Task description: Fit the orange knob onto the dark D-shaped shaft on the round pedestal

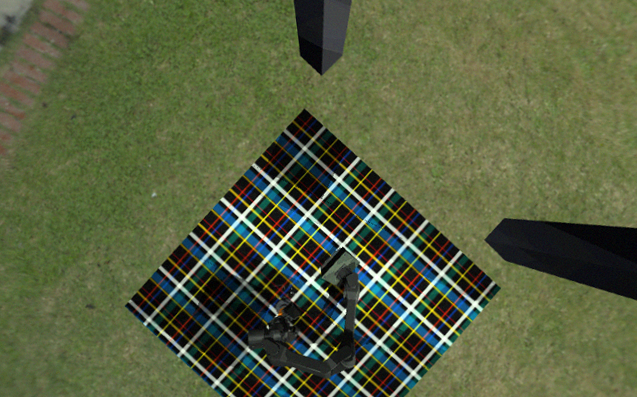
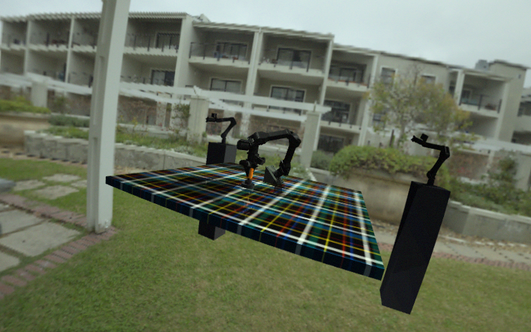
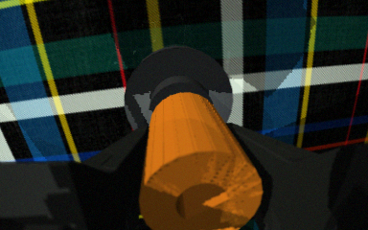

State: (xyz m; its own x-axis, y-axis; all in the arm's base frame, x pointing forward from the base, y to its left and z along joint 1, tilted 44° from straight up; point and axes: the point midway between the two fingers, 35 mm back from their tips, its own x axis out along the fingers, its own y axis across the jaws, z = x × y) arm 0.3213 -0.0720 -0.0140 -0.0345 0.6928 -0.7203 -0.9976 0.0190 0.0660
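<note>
Now: gripper tip 2 cm below the orange knob. From my gripper tip the other things lie so: round dark pedestal: 4 cm below.
</note>
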